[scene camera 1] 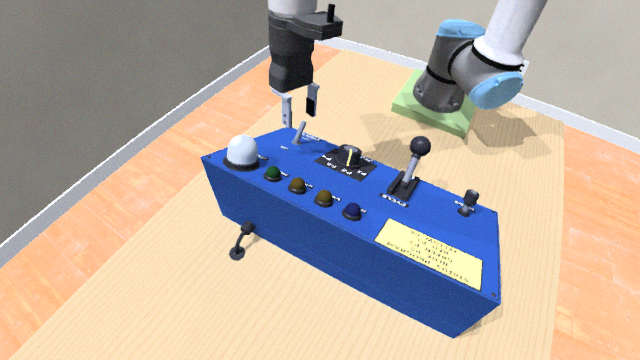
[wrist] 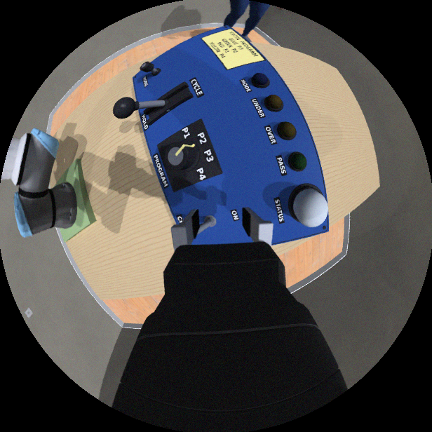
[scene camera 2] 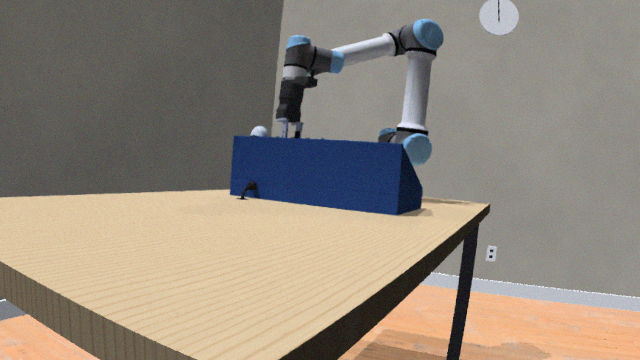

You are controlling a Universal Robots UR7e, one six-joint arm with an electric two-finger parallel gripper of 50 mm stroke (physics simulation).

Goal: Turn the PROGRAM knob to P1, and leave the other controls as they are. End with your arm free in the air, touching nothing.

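Frame: origin at the arm's base, x back, y right, z up, level; millimetres.
Seen in the pictures: gripper, between the fingertips: point(scene camera 1: 299, 119); arm's base, origin of its link: point(scene camera 1: 437, 96).
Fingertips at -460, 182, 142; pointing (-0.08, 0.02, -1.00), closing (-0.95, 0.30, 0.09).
Note:
Pixels of each thing's middle, then the offset from my fingertips to it, as dx, dy, dz. "*": a spot on its surface instead.
- PROGRAM knob, a spot on its surface: point(scene camera 1: 349, 156) * +8, -106, -50
- blue console, middle of its body: point(scene camera 1: 360, 198) point(scene camera 2: 328, 173) -44, -158, -89
- grey toggle switch, middle of its body: point(scene camera 1: 300, 131) +35, +22, -62
- small black switch, middle of its body: point(scene camera 1: 466, 206) +22, -338, -68
- white STATUS dome, a spot on its surface: point(scene camera 1: 242, 150) point(scene camera 2: 261, 129) * -137, +18, +24
- yellow note, a spot on its surface: point(scene camera 1: 431, 254) * -139, -304, -13
The PROGRAM knob point(scene camera 1: 349, 156) point(wrist: 182, 155) is black, on a dark plate point(wrist: 207, 172) marked P1 to P4. Its yellow pointer line points at about P2. The knob does not show in scene camera 2. My gripper point(scene camera 1: 299, 121) point(scene camera 2: 291, 135) point(wrist: 220, 217) is open and empty, pointing down at the ON toggle's end of the blue console point(scene camera 1: 325, 250) point(scene camera 2: 320, 172) point(wrist: 225, 175), apart from the knob. A grey toggle switch point(scene camera 1: 299, 134) point(wrist: 205, 226) shows between the fingers in the wrist view, nearer the left one; I cannot tell whether they touch.
The black-balled CYCLE lever point(scene camera 1: 420, 146) point(wrist: 124, 107) stands beyond the knob, then a small black switch point(scene camera 1: 470, 197) point(wrist: 147, 67). A white STATUS dome point(scene camera 1: 242, 150) point(scene camera 2: 259, 131) point(wrist: 310, 206) and several round buttons line the other side. A yellow note point(scene camera 1: 431, 254) point(wrist: 232, 49) lies at the far end.

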